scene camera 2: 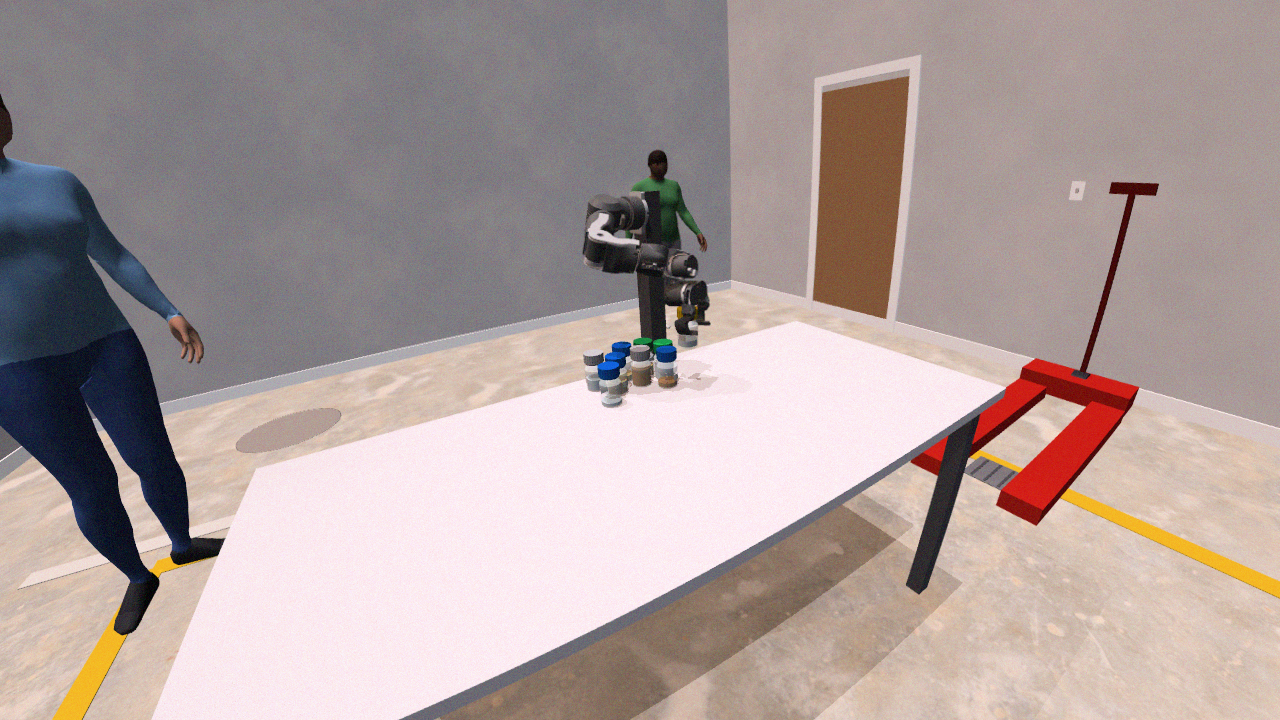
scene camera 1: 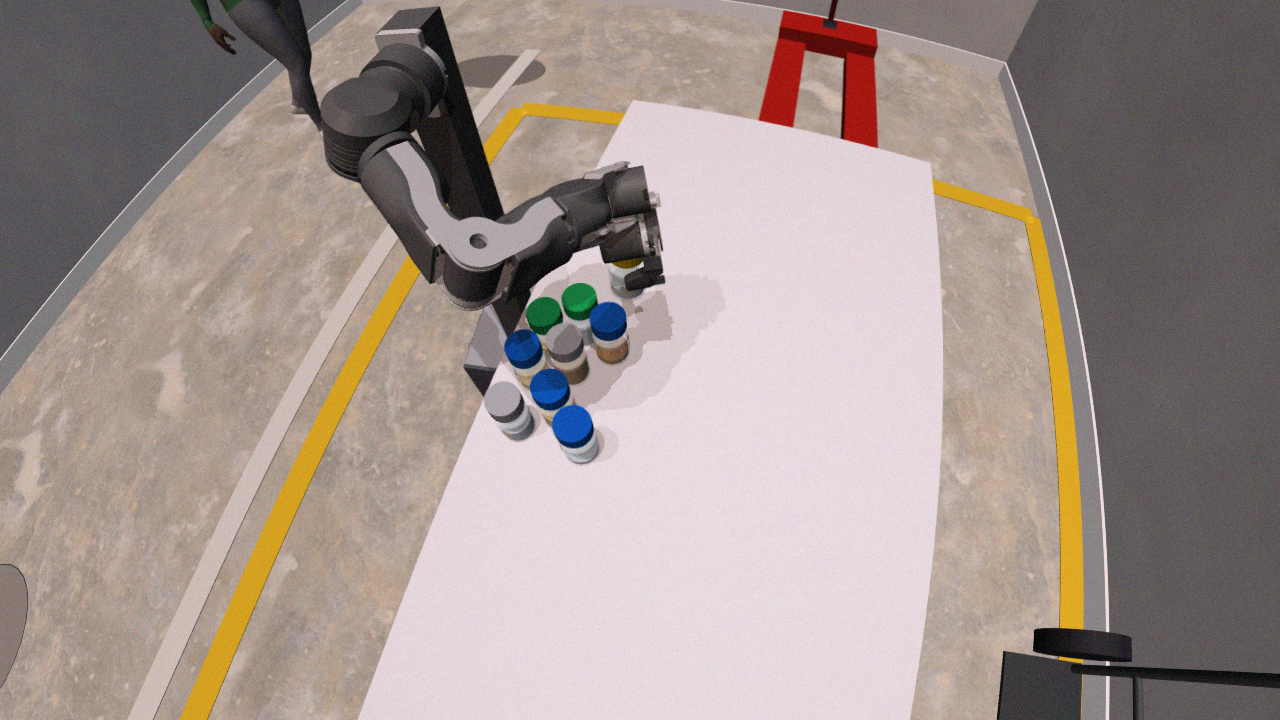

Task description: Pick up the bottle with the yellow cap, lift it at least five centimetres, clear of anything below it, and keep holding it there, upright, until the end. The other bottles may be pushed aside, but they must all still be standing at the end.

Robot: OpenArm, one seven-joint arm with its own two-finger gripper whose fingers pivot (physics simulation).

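Note:
The bottle with the yellow cap (scene camera 1: 625, 280) (scene camera 2: 687, 340) is upright and raised above the table; its shadow lies apart from it on the table. My gripper (scene camera 1: 642, 270) (scene camera 2: 694, 321) is shut on this bottle, and its fingers hide part of the cap and side. The other bottles all stand in a group beside it: two with green caps (scene camera 1: 579, 300) (scene camera 1: 544, 314), several with blue caps (scene camera 1: 608, 322) (scene camera 1: 572, 426) (scene camera 2: 608, 370), and two with grey caps (scene camera 1: 565, 344) (scene camera 1: 506, 403). The blue-capped bottle with brown contents (scene camera 2: 666, 362) stands nearest the held one.
The white table (scene camera 1: 760, 447) (scene camera 2: 537, 501) carries the bottles near its edge by the arm's base. The arm's dark post (scene camera 1: 460, 134) (scene camera 2: 652, 304) rises at that edge. A red pallet jack (scene camera 1: 861, 98) (scene camera 2: 1065, 456) stands on the floor beyond the table's end. Two people show in scene camera 2.

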